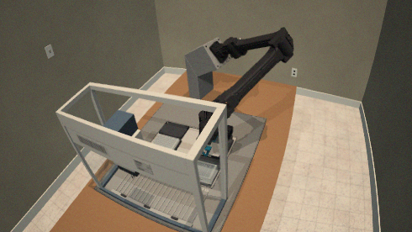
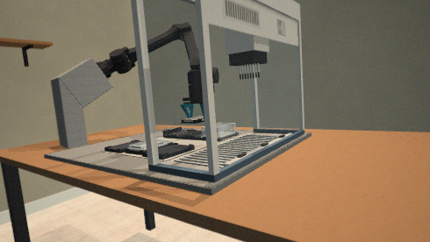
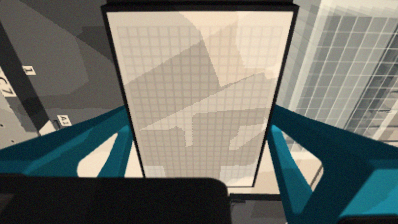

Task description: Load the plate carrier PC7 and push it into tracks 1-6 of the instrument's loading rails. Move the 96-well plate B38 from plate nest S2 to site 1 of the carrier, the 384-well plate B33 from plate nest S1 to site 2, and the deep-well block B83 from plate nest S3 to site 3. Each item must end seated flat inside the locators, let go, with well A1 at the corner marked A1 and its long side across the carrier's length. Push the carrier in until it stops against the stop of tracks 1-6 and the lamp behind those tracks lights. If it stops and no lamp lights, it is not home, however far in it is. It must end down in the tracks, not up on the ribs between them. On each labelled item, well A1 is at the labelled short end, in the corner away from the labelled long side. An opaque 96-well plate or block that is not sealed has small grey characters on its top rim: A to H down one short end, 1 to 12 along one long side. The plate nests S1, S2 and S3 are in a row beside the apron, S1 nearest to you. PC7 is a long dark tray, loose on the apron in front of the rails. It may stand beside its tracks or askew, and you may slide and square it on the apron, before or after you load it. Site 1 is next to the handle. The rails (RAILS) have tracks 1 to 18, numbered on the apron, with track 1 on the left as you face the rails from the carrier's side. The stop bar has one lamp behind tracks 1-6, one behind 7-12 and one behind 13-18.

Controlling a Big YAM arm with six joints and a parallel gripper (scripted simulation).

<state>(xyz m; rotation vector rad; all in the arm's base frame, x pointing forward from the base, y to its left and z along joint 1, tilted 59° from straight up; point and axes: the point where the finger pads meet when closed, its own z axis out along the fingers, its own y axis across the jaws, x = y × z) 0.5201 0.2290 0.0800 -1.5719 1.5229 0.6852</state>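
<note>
Now: hand 60 mm above the carrier PC7. The rest, counted from my hand: plate nest S3: 120 mm ahead, 250 mm to the right, 70 mm below; then deep-well block B83: 100 mm ahead, 10 mm to the left, 60 mm below; then white 96-well plate: 10 mm ahead, 250 mm to the right, 60 mm below.
</note>
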